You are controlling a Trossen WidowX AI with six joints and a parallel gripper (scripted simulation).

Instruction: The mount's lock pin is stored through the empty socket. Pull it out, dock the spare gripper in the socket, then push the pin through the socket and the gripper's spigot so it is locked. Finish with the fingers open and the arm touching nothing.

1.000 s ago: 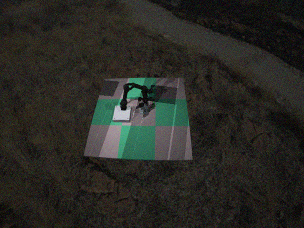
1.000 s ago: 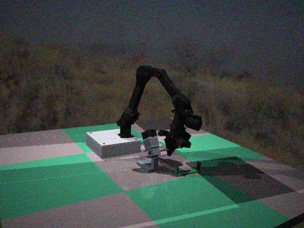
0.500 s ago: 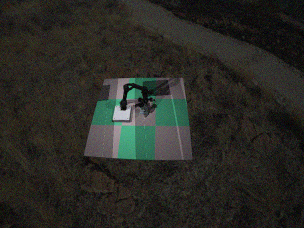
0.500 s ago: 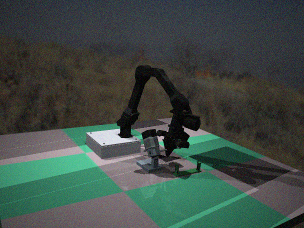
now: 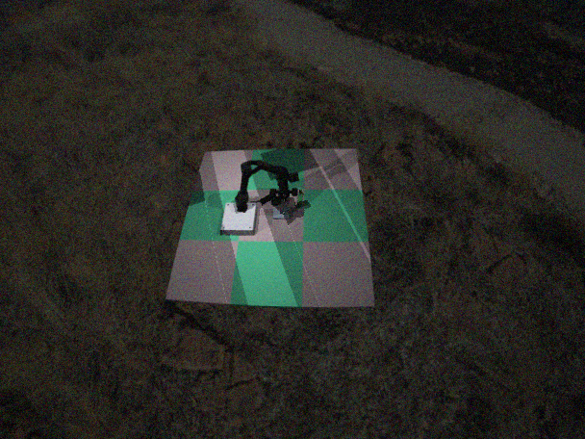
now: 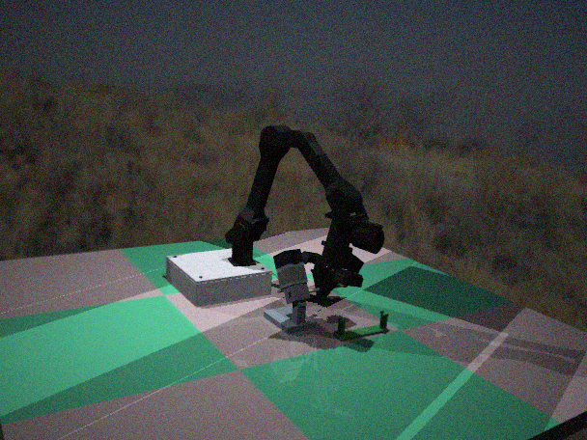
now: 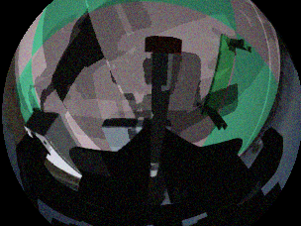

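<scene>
My gripper tip is now 7 cm to the left of the mount socket. Also, from my gripper tip: green cradle: 9 cm ahead, 7 cm to the left, 2 cm below; spare gripper: 8 cm to the right, 7 cm above, 1 cm behind.
</scene>
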